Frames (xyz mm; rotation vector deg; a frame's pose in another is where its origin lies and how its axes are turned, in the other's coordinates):
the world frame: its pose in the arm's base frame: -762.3 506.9 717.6 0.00 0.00 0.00
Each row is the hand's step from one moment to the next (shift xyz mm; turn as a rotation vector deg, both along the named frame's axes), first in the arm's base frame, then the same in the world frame.
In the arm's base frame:
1: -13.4 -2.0 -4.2 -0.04 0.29 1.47
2: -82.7 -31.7 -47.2 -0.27 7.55 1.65
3: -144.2 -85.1 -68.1 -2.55 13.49 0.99
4: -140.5 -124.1 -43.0 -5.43 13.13 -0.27
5: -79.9 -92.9 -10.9 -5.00 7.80 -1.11
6: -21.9 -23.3 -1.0 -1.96 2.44 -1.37
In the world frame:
1: -13.4 -2.0 -4.2 -0.04 0.29 1.47
2: -82.7 -31.7 -47.2 -0.27 7.55 1.65
3: -144.2 -85.1 -68.1 -2.55 13.49 0.99
4: -140.5 -124.1 -43.0 -5.43 13.13 -0.27
5: -79.9 -92.9 -10.9 -5.00 7.80 -1.11
6: -21.9 -23.3 -1.0 -1.96 2.44 -1.37

